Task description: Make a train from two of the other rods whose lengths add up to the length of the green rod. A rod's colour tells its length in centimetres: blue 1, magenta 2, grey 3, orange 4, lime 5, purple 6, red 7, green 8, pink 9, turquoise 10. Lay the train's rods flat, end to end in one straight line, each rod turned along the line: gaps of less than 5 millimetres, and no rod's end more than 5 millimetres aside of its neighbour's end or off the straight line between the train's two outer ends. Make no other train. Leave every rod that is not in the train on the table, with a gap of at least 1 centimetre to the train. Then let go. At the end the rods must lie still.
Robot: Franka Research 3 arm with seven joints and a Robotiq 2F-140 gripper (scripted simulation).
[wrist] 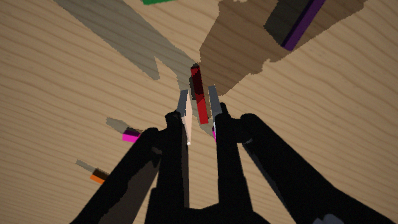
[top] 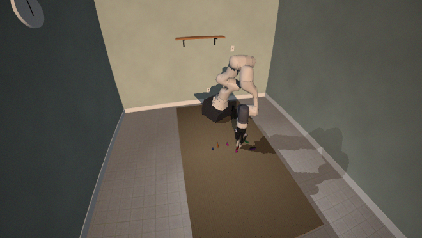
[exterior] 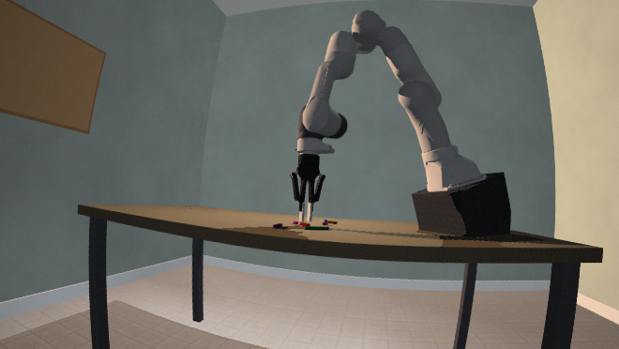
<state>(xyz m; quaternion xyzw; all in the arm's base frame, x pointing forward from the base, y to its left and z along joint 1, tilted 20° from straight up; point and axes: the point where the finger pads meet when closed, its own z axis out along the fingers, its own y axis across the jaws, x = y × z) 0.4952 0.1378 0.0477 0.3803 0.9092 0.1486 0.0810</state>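
Now: hand 50 mm above the red rod. Round my hand: orange rod: 30 mm behind, 200 mm to the right, 50 mm below; purple rod: 40 mm ahead, 130 mm to the left, 50 mm below; green rod: 80 mm behind, 70 mm to the left, 50 mm below.
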